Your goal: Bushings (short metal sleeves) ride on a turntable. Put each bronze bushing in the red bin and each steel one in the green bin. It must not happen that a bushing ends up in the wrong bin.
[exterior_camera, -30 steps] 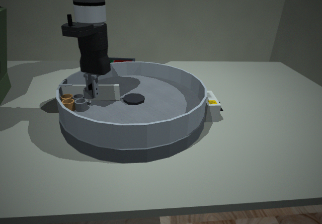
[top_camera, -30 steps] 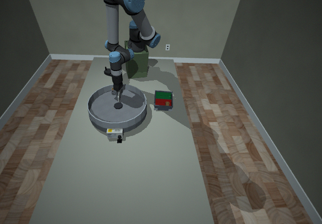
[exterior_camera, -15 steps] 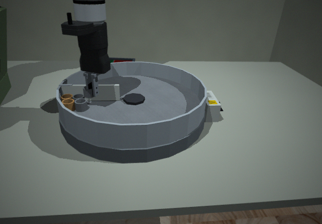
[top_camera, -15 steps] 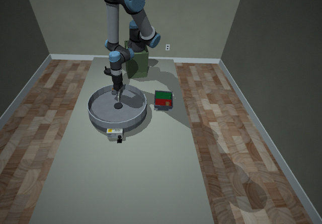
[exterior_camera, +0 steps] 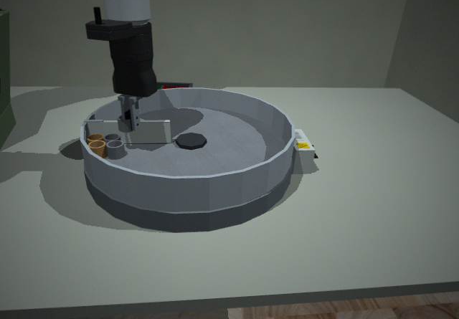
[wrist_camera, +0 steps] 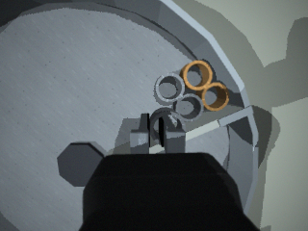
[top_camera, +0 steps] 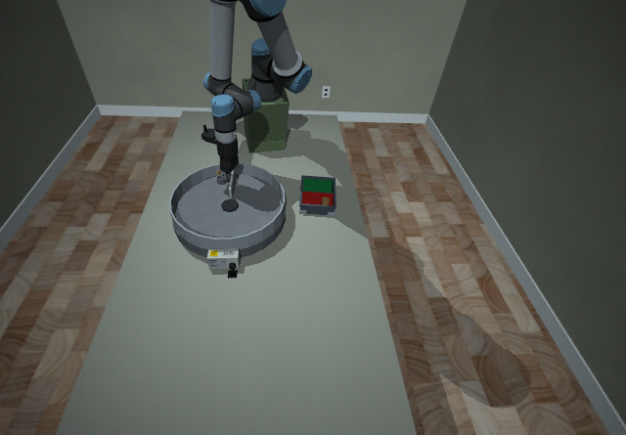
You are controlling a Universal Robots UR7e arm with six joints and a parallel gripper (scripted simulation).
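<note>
My gripper is now 38 cm to the right of the bin, 9 cm above it and 2 cm short of it. From my hand the other things lie so: turntable (11 cm ahead, 7 cm below, 2 cm to the left).
</note>
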